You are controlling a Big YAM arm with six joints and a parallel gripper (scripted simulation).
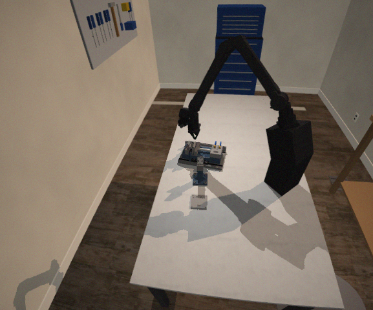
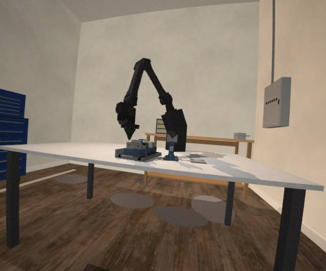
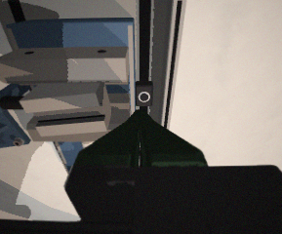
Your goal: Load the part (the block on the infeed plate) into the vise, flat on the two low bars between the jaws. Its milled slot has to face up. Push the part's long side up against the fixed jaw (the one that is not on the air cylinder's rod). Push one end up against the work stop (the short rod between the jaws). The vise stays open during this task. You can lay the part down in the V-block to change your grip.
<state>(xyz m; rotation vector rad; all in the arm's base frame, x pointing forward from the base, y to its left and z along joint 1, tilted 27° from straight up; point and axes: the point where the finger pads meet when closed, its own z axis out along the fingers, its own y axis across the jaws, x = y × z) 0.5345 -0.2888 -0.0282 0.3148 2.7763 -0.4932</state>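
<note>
Right now the part is 20 mm ahead of my hand, 60 mm to the left of it and 10 mm below it. Also, from my hand: moving jaw: 10 mm behind, 70 mm to the left, 40 mm below; then fixed jaw: 50 mm ahead, 50 mm to the left, 40 mm below; then air cylinder rod: 60 mm behind, 80 mm to the left, 40 mm below.
</note>
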